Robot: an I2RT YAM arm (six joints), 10 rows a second.
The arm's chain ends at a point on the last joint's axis. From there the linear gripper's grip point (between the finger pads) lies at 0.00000 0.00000 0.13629 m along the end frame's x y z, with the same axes.
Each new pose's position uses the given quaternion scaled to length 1; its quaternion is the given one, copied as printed.
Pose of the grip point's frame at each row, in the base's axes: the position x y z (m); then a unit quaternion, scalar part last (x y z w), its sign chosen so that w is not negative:
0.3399 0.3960 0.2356 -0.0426 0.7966 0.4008 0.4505
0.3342 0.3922 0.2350 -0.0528 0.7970 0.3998 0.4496
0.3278 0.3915 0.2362 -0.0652 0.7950 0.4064 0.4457
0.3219 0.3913 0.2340 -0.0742 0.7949 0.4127 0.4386
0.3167 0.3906 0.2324 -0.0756 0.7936 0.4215 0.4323
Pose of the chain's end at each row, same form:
0.2467 0.3037 0.2728 -0.0426 0.7966 0.4008 0.4505
0.2423 0.2989 0.2726 -0.0528 0.7970 0.3998 0.4496
0.2384 0.2955 0.2733 -0.0652 0.7950 0.4064 0.4457
0.2352 0.2930 0.2714 -0.0742 0.7949 0.4127 0.4386
0.2319 0.2905 0.2693 -0.0756 0.7936 0.4215 0.4323

